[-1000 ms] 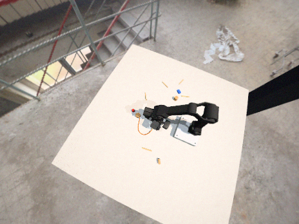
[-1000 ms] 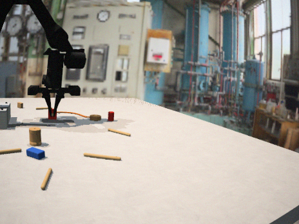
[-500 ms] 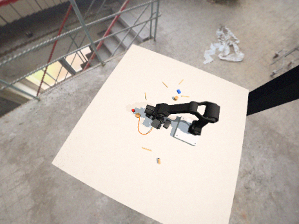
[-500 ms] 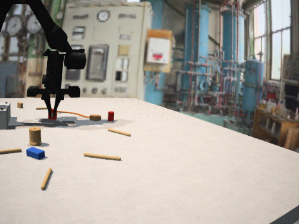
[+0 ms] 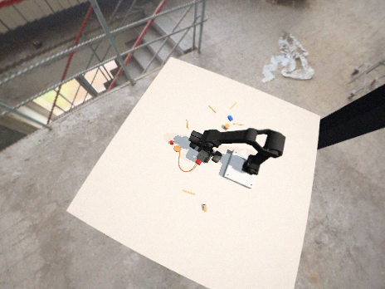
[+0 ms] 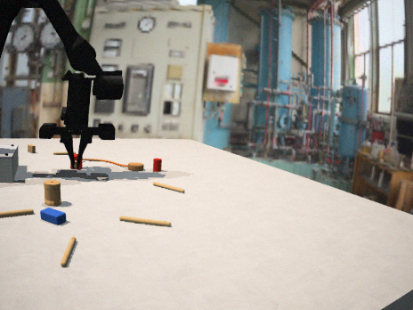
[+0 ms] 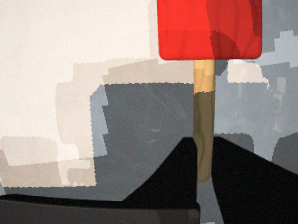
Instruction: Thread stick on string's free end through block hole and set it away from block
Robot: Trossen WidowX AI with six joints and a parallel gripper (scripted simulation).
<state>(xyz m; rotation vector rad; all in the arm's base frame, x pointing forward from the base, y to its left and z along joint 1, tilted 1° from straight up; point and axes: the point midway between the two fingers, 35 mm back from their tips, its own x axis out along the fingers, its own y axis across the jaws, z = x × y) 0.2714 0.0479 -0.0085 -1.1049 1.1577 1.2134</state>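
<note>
Now: the red block 5 cm to the left of my gripper tip and 1 cm above it. From my gripper tip the other things lie so: round wooden button (16 cm ahead, 5 cm to the left); then stick (4 cm to the left, 1 cm above); then red cylinder (21 cm ahead, 3 cm to the left).
</note>
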